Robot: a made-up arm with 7 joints. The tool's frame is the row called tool.
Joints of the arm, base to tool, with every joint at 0 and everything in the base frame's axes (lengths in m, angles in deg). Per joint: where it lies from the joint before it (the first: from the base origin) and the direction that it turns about. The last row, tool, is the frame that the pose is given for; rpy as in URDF.
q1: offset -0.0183 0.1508 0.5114 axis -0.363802 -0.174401 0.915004
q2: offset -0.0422 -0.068 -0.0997 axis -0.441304 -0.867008 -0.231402
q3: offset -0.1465 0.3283 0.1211 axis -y
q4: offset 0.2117 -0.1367 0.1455 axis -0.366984 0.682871 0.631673
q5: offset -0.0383 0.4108 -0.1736 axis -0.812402 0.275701 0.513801
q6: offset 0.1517 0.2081 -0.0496 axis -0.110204 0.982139 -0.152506
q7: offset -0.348 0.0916 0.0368 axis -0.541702 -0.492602 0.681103
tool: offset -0.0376 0.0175 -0.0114 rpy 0 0 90
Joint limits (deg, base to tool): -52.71..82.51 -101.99..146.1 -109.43..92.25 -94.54..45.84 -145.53..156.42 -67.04..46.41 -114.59..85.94
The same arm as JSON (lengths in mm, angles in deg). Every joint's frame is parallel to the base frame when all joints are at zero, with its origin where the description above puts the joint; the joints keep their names.
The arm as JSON. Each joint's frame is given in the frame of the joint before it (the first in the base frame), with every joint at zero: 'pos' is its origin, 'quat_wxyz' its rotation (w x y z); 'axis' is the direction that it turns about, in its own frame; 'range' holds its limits. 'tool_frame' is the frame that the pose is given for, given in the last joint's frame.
{
  "length_unit": "mm",
  "angle_unit": "deg",
  "joints": [
    {
      "joint": "q1",
      "pos": [
        -18.3,
        150.8,
        511.4
      ],
      "quat_wxyz": [
        1.0,
        0.0,
        0.0,
        0.0
      ],
      "axis": [
        -0.363802,
        -0.174401,
        0.915004
      ],
      "range": [
        -52.71,
        82.51
      ]
    },
    {
      "joint": "q2",
      "pos": [
        -42.2,
        -68.0,
        -99.7
      ],
      "quat_wxyz": [
        1.0,
        0.0,
        0.0,
        0.0
      ],
      "axis": [
        -0.441304,
        -0.867008,
        -0.231402
      ],
      "range": [
        -101.99,
        146.1
      ]
    },
    {
      "joint": "q3",
      "pos": [
        -146.5,
        328.3,
        121.1
      ],
      "quat_wxyz": [
        1.0,
        0.0,
        0.0,
        0.0
      ],
      "axis": [
        0.0,
        -1.0,
        0.0
      ],
      "range": [
        -109.43,
        92.25
      ]
    },
    {
      "joint": "q4",
      "pos": [
        211.7,
        -136.7,
        145.5
      ],
      "quat_wxyz": [
        1.0,
        0.0,
        0.0,
        0.0
      ],
      "axis": [
        -0.366984,
        0.682871,
        0.631673
      ],
      "range": [
        -94.54,
        45.84
      ]
    },
    {
      "joint": "q5",
      "pos": [
        -38.3,
        410.8,
        -173.6
      ],
      "quat_wxyz": [
        1.0,
        0.0,
        0.0,
        0.0
      ],
      "axis": [
        -0.812402,
        0.275701,
        0.513801
      ],
      "range": [
        -145.53,
        156.42
      ]
    },
    {
      "joint": "q6",
      "pos": [
        151.7,
        208.1,
        -49.6
      ],
      "quat_wxyz": [
        1.0,
        0.0,
        0.0,
        0.0
      ],
      "axis": [
        -0.110204,
        0.982139,
        -0.152506
      ],
      "range": [
        -67.04,
        46.41
      ]
    },
    {
      "joint": "q7",
      "pos": [
        -348.0,
        91.6,
        36.8
      ],
      "quat_wxyz": [
        1.0,
        0.0,
        0.0,
        0.0
      ],
      "axis": [
        -0.541702,
        -0.492602,
        0.681103
      ],
      "range": [
        -114.59,
        85.94
      ]
    }
  ],
  "tool_frame": {
    "pos": [
      -37.6,
      17.5,
      -11.4
    ],
    "quat_wxyz": [
      0.707107,
      0.0,
      0.0,
      0.707107
    ]
  }
}

